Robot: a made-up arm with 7 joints.
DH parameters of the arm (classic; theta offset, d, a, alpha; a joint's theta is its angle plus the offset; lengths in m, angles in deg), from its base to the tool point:
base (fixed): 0 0.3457 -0.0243 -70
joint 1: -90 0.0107 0.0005 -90
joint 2: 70 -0.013 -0.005 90
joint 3: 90 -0.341 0.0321 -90
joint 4: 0 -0.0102 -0.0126 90
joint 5: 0 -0.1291 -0.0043 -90
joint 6: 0 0.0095 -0.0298 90
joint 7: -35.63 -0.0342 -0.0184 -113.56
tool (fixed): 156.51 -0.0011 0 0
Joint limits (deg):
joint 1: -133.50..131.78
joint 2: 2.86..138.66
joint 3: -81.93..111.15
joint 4: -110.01..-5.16
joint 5: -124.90..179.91
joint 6: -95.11..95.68
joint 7: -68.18..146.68
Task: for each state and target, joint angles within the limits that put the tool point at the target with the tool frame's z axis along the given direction. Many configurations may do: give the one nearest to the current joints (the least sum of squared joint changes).
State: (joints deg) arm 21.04 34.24 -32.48 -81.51 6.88 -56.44 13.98
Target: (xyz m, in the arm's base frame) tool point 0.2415 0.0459 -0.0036 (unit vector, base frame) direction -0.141 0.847 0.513
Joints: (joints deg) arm -11.50 10.52 -10.67 -74.26 19.71 -68.71 -0.63
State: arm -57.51 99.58 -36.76 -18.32 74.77 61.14 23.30
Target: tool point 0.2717 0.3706 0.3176 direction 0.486 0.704 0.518
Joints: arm -59.52 76.05 -46.07 -56.25 51.31 50.15 5.65
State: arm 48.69 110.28 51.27 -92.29 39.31 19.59 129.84
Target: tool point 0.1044 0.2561 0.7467 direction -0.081 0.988 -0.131
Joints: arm 17.67 138.66 77.74 -50.64 9.64 39.16 130.51
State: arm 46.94 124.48 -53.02 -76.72 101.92 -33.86 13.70
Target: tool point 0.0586 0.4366 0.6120 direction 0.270 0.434 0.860
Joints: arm 17.82 138.66 -56.67 -42.65 75.91 -44.85 61.12
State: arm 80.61 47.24 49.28 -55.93 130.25 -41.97 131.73
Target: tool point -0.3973 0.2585 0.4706 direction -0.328 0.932 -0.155
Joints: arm 105.51 35.95 60.75 -62.99 126.25 -59.96 124.00
